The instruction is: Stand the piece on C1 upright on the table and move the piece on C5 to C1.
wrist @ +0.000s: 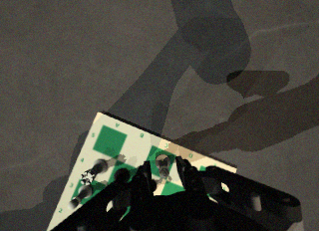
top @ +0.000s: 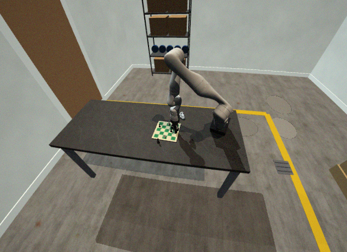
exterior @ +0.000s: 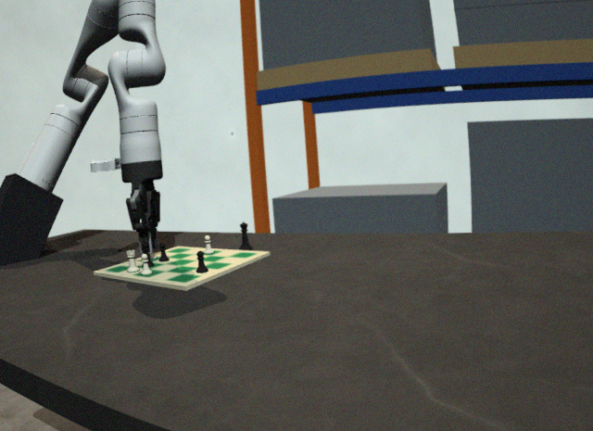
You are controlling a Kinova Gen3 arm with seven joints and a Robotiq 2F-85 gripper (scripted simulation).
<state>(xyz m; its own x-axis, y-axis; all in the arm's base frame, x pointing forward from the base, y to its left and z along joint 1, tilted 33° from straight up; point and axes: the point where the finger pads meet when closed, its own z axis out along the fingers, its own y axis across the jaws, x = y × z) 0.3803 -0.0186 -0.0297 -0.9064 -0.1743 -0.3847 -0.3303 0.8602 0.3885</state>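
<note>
Now: the white bishop 1 cm below my hand. From my hand the other things lie so: green-and-cream chessboard 8 cm ahead, 2 cm to the right, 4 cm below; white rook 3 cm ahead, 9 cm to the right, 2 cm below; tall black piece 14 cm ahead, 11 cm to the left, 1 cm below.
</note>
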